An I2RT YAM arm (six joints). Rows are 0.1 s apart.
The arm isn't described. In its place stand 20 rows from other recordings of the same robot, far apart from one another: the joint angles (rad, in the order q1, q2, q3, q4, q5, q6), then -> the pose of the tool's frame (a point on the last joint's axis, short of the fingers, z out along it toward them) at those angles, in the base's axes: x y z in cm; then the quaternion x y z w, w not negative.
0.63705 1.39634 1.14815 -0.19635 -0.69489 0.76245 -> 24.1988 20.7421 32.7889 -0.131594 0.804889 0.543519 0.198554
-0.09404 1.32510 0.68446 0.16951 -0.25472 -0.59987 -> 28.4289 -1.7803 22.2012 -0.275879 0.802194 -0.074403 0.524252
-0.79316 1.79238 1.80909 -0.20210 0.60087 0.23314 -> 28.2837 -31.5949 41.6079 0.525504 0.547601 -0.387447 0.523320
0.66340 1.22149 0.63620 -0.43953 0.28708 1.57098 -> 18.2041 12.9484 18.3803 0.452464 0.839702 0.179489 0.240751
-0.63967 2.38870 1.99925 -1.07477 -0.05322 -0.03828 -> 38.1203 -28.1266 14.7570 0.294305 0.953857 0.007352 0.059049
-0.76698 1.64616 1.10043 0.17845 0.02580 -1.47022 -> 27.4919 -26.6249 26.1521 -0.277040 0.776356 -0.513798 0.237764
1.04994 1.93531 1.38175 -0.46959 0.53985 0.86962 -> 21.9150 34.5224 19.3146 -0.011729 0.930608 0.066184 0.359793
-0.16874 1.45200 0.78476 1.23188 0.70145 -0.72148 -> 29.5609 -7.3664 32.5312 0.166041 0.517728 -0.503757 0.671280
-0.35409 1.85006 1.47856 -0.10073 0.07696 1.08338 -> 41.2082 -15.5252 28.4436 0.576278 0.628226 0.155390 0.499090
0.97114 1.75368 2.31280 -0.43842 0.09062 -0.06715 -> 20.1615 28.9209 56.7098 -0.299252 0.592023 0.299544 0.685733
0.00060 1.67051 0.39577 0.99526 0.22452 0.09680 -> 27.9642 -0.7758 12.9367 0.105491 0.789517 -0.060260 0.601583
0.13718 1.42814 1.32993 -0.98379 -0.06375 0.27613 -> 28.0624 4.1029 31.3806 0.059629 0.967986 0.079889 0.230359
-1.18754 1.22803 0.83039 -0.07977 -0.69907 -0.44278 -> 12.2330 -24.2140 27.6066 0.126178 0.812362 -0.154882 0.547868
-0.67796 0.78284 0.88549 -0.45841 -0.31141 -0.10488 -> 14.0446 -9.9095 34.6911 0.144342 0.803082 -0.097440 0.569851
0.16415 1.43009 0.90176 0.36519 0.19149 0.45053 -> 32.8957 4.7621 28.5514 0.169526 0.742284 0.125413 0.636040
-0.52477 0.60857 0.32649 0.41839 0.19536 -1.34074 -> 13.7886 -8.7809 26.8662 -0.192087 0.629643 -0.640652 0.395242
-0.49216 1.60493 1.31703 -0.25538 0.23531 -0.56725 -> 32.5637 -18.4013 30.9163 0.025184 0.866439 -0.334824 0.369516
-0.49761 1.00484 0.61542 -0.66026 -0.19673 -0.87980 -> 16.3333 -8.0804 20.4375 -0.207475 0.939267 -0.089673 0.258246
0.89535 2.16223 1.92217 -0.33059 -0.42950 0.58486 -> 30.6646 40.6464 27.5230 -0.233523 0.831279 0.454010 0.219810
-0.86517 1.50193 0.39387 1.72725 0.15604 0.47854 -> 16.0375 -19.6775 24.7783 0.338469 0.314288 -0.205291 0.862855
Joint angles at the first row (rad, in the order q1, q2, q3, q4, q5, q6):
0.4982, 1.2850, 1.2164, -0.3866, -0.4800, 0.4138
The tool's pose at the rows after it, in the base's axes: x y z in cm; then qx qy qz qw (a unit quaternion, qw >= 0):
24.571 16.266 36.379 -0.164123 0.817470 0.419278 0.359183
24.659 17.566 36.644 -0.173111 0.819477 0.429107 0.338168
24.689 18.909 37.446 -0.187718 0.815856 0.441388 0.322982
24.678 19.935 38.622 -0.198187 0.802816 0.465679 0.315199
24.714 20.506 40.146 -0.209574 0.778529 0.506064 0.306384
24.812 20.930 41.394 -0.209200 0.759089 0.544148 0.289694
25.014 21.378 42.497 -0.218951 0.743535 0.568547 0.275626
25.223 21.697 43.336 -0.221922 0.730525 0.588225 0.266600
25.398 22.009 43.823 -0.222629 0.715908 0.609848 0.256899
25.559 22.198 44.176 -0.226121 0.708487 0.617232 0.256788
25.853 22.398 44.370 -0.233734 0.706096 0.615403 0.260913
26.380 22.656 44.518 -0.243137 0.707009 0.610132 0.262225
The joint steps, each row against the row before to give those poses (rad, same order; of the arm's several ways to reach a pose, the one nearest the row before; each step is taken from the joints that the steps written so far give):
0.0301, 0.0208, 0.0168, 0.0019, -0.0062, 0.0245
0.0345, 0.0371, 0.0451, -0.0271, -0.0115, 0.0153
0.0344, 0.0380, 0.0626, -0.0281, -0.0175, 0.0083
0.0236, 0.0259, 0.0547, 0.0052, -0.0350, 0.0270
0.0068, 0.0164, 0.0478, 0.0352, -0.0762, 0.0449
0.0029, 0.0158, 0.0382, 0.0392, -0.0683, 0.0714
0.0026, 0.0245, 0.0503, 0.0121, -0.0581, 0.0338
0.0011, 0.0178, 0.0332, 0.0262, -0.0389, 0.0402
0.0016, 0.0110, 0.0080, 0.0564, -0.0375, 0.0544
0.0008, 0.0102, 0.0139, 0.0209, -0.0133, 0.0140
-0.0008, 0.0162, 0.0236, -0.0086, -0.0046, -0.0189
-0.0036, 0.0277, 0.0404, -0.0323, -0.0087, -0.0323

